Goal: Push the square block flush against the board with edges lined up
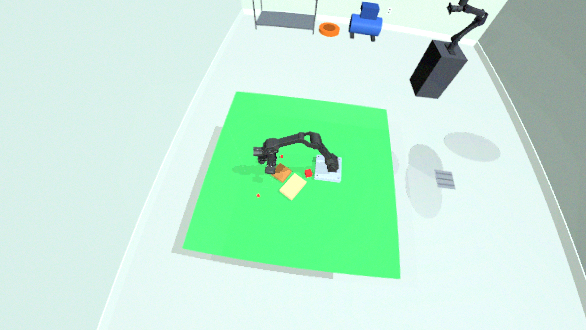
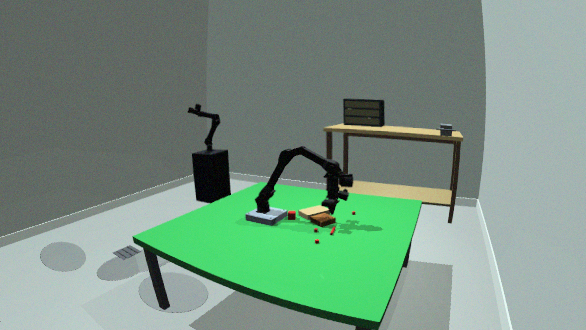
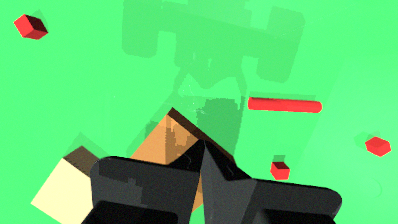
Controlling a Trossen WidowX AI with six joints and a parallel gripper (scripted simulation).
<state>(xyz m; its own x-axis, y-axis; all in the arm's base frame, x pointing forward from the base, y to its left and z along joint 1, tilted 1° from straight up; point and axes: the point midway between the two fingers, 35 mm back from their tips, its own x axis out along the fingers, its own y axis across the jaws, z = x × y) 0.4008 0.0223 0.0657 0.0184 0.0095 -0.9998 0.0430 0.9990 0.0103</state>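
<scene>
The square block lies 6 cm behind my gripper tip, 2 cm to the left of it and 5 cm below it. The rest, counted from my gripper tip: red cube 24 cm behind, 2 cm to the left, 4 cm below; then board 14 cm behind, 12 cm to the left, 5 cm below.
</scene>
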